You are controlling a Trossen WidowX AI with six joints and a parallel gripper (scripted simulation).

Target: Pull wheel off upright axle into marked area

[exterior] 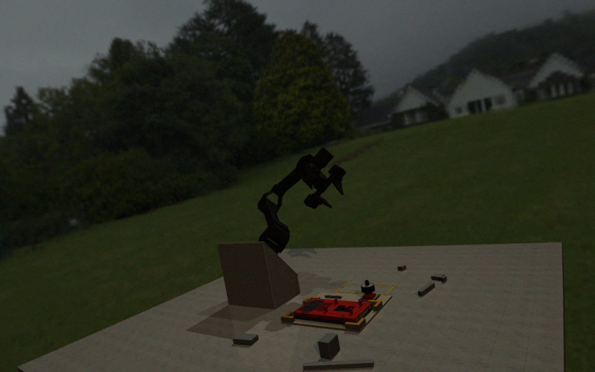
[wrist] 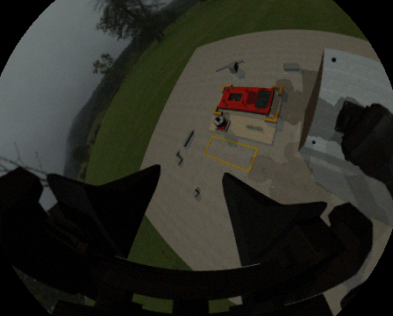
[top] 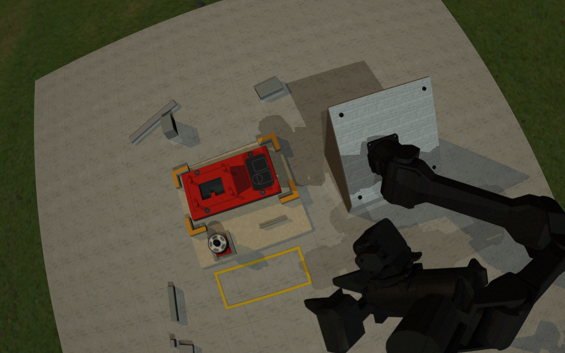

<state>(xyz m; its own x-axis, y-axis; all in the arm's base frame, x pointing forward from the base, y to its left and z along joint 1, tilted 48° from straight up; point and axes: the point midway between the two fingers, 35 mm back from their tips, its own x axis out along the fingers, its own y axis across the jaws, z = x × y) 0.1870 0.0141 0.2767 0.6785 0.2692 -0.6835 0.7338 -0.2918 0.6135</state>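
The grey wheel is 150 mm ahead of my gripper tip, 160 mm to the right of it and 250 mm below it. Also, from my gripper tip: grey bar 240 mm ahead, 510 mm to the right, 290 mm below; then axle 160 mm ahead, 160 mm to the right, 260 mm below.
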